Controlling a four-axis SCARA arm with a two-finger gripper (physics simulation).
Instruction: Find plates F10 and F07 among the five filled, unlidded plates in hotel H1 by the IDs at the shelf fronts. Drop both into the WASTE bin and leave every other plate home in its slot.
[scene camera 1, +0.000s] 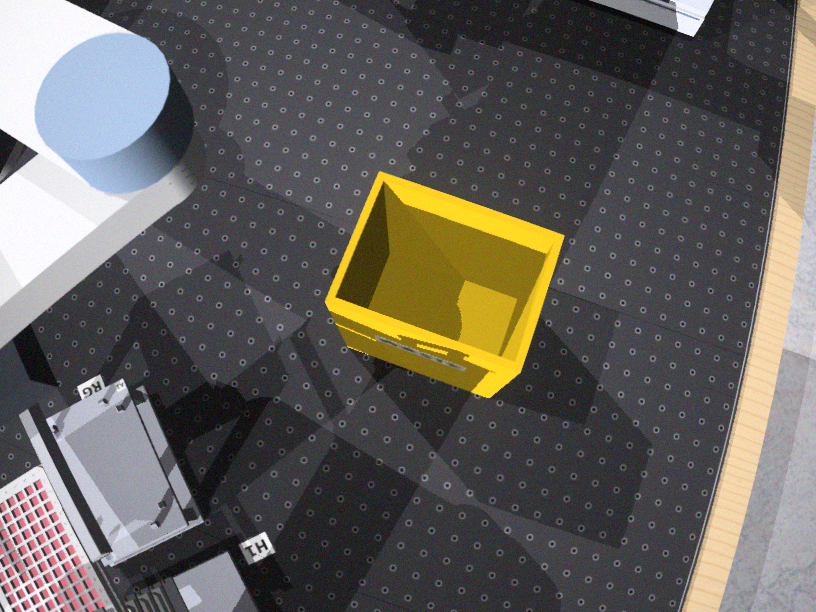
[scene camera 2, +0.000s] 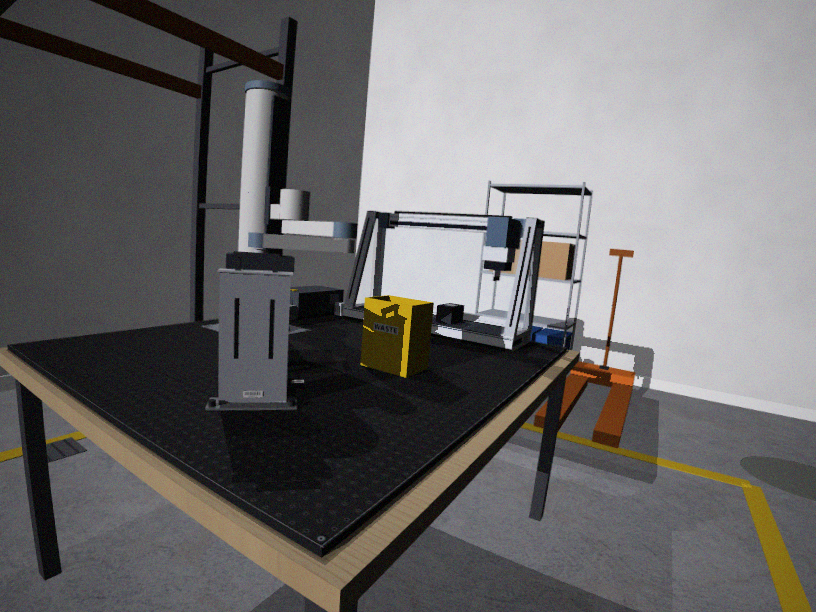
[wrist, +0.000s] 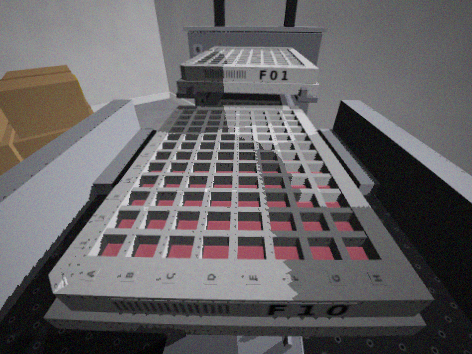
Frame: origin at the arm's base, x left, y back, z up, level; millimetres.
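Seen in the pictures: gripper, fingertip midpoint: (scene camera 1: 44, 591) (wrist: 236, 119).
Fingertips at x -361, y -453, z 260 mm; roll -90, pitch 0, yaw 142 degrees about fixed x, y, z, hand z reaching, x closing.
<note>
Offsets run from my fingertips to a thing's top centre. "spot": to the spot under its first point.
My gripper (wrist: 236, 119) is shut on plate F10 @(dx +13, dy +17, dz -4 mm) (wrist: 190, 284), with a finger along each long side. F10 is level and unlidded, with pink-bottomed wells and its ID at the near edge in the wrist view. A plate with pink wells (scene camera 1: 49, 556) also shows at the lower left in scene camera 1. Plate F01 @(dx -67, dy -68, dz +19 mm) (wrist: 250, 75) sits in hotel H1 @(spot: dx -154, dy -75, dz +20 mm) (wrist: 309, 46) behind and above F10, which stands out in front of it. Part of H1 @(spot: dx -8, dy -65, dz -240 mm) (scene camera 1: 214, 583) shows at scene camera 1's lower edge. The yellow WASTE bin @(dx +335, dy -193, dz -47 mm) (scene camera 1: 464, 209) (scene camera 2: 384, 352) stands upright and open. No F07 ID is readable.
The RG nest @(dx +61, dy +70, dz -177 mm) (scene camera 1: 121, 471) stands left of the H1 label @(spot: dx +43, dy -94, dz -247 mm) (scene camera 1: 257, 548). The arm's white link and blue joint cap (scene camera 1: 105, 98) hang at the upper left. A gantry frame (scene camera 2: 527, 283) stands behind the bin. Cardboard boxes (wrist: 42, 95) show in the wrist view.
</note>
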